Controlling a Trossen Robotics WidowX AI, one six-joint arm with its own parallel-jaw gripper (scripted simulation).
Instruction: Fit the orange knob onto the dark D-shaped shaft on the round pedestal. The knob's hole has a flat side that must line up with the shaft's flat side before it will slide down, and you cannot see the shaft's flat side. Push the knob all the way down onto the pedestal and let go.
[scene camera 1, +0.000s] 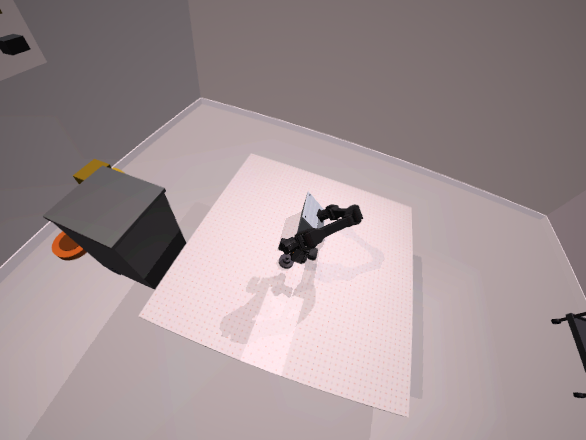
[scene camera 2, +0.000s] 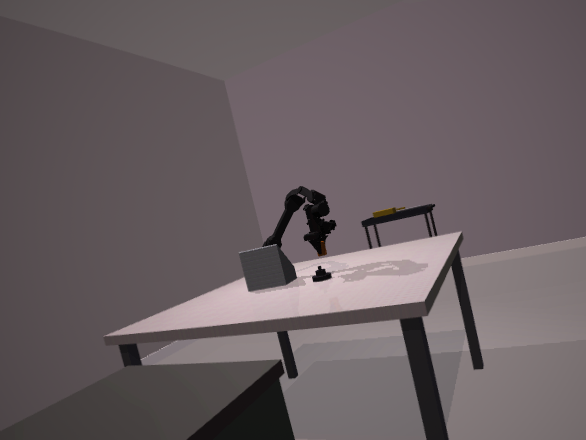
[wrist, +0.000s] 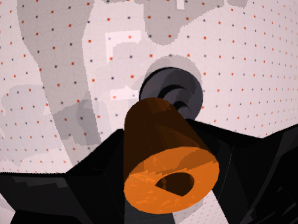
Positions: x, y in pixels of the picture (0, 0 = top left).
Scene:
gripper: holds an orange knob (wrist: 166, 165)

